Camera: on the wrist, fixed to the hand. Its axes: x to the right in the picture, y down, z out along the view.
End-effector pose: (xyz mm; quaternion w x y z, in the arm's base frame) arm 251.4 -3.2 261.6 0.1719 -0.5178 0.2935 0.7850
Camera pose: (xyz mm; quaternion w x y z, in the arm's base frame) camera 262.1 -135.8 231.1 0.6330 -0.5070 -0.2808 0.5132
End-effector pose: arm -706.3 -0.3 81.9 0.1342 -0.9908 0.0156 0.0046
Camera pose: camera -680.5 -112.0 155.9 0.0315 0.7134 0.6999 -0.0118
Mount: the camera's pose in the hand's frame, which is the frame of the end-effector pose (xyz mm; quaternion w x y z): 28.1 87.1 -101.2 0.6918 -0.1304 -0.1018 -0.7029
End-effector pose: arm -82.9 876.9 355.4 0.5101 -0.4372 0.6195 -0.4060
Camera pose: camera -196.6 880.9 280.1 0.0736 -0.8458 0.1223 -0.5141
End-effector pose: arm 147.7 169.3 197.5 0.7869 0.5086 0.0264 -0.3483
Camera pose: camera 250.7 258.4 205.8 0.3686 0.1952 0.3411 -0.8424
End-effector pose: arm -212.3 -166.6 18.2 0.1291 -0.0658 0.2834 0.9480
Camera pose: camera -258.6 -287.1 -26.1 0.7759 -0.1650 0.0130 0.6087
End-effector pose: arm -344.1 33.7 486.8 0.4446 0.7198 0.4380 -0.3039
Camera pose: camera -248.7 116.3 538.6 0.2324 0.1012 0.8033 -0.5389
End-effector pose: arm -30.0 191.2 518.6 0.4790 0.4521 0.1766 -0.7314
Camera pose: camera 91.0 204.3 457.0 0.1058 -0.0517 -0.4866 0.8657
